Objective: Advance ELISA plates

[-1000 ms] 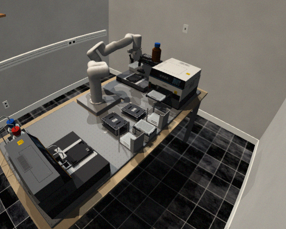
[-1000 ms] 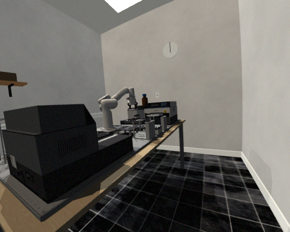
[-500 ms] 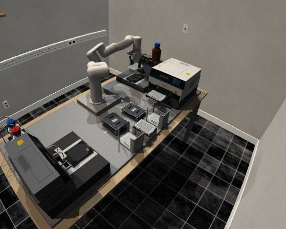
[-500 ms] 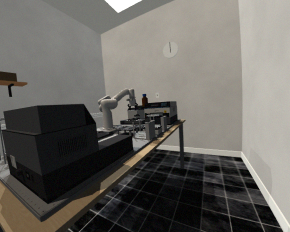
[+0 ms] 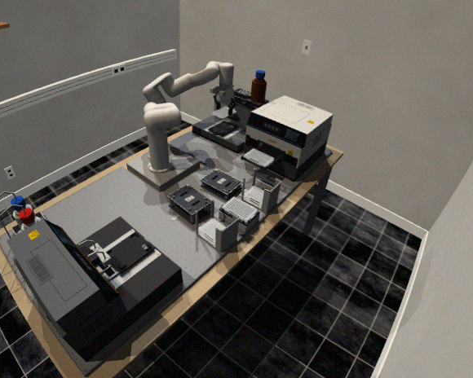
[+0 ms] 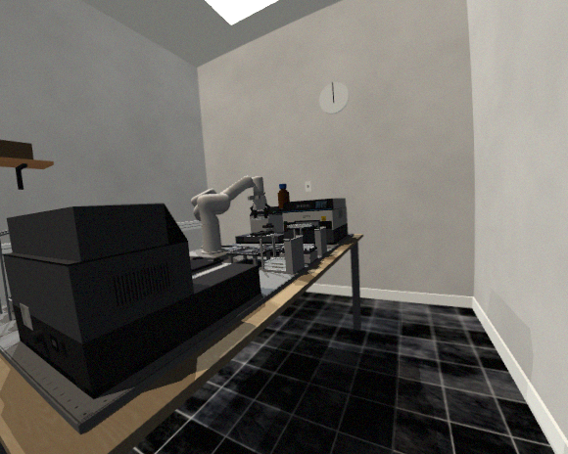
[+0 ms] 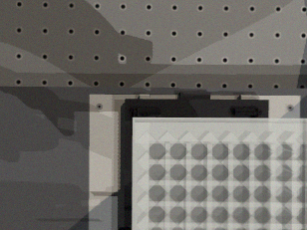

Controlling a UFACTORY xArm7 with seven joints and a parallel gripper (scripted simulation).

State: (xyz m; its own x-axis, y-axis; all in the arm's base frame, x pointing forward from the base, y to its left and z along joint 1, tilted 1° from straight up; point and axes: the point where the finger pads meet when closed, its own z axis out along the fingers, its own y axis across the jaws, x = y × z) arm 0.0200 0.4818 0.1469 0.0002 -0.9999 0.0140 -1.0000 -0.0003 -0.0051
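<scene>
Now: the dispenser tray 120 mm below my hand. The rest, counted from my hand: brown bottle: 180 mm to the left, 110 mm ahead, 110 mm above; then N6 label: 300 mm ahead, 290 mm to the right, 180 mm below; then dispenser: 180 mm to the left, 90 mm below.
</scene>
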